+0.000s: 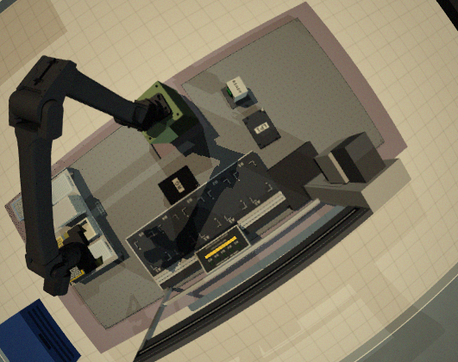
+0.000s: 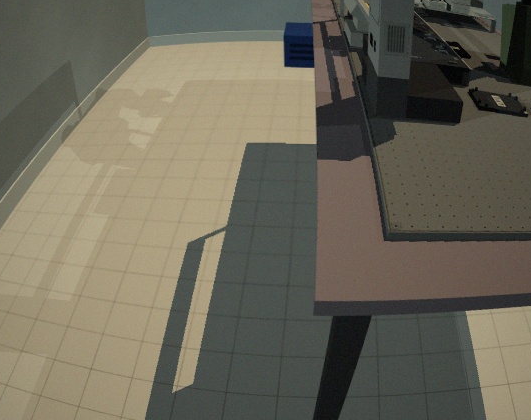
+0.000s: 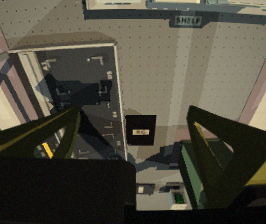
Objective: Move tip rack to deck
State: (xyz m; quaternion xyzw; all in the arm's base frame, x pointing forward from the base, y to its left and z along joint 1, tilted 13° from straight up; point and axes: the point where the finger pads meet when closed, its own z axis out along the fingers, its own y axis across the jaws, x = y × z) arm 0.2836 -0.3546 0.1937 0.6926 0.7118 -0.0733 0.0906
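Right now my hand is 28 cm to the left of the yellow tip rack, 22 cm above it and 3 cm short of it. Also, from my hand: shelf label: 32 cm below, 13 cm behind, 5 cm to the right; pale sealed block: 20 cm below, 18 cm behind, 15 cm to the right; tan reservoir: 25 cm below, 15 cm to the right, 7 cm behind.
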